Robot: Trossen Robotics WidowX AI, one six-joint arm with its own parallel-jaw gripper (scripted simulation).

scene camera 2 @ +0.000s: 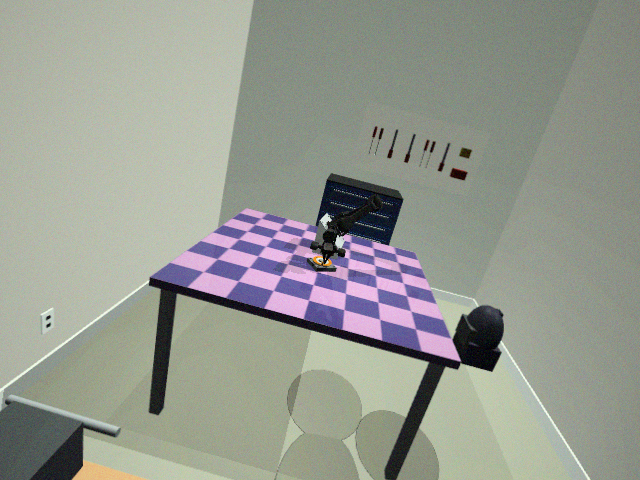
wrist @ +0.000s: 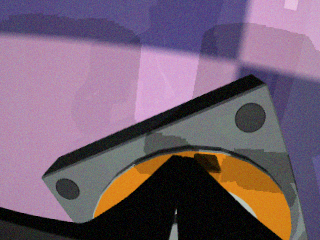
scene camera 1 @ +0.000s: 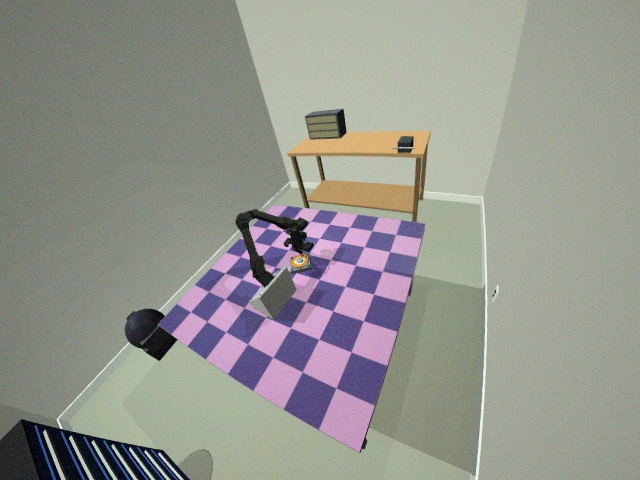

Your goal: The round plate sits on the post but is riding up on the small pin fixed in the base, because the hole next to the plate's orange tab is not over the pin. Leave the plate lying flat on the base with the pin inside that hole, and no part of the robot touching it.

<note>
In view: the gripper [wrist: 180, 166] and a base [wrist: 241, 117].
</note>
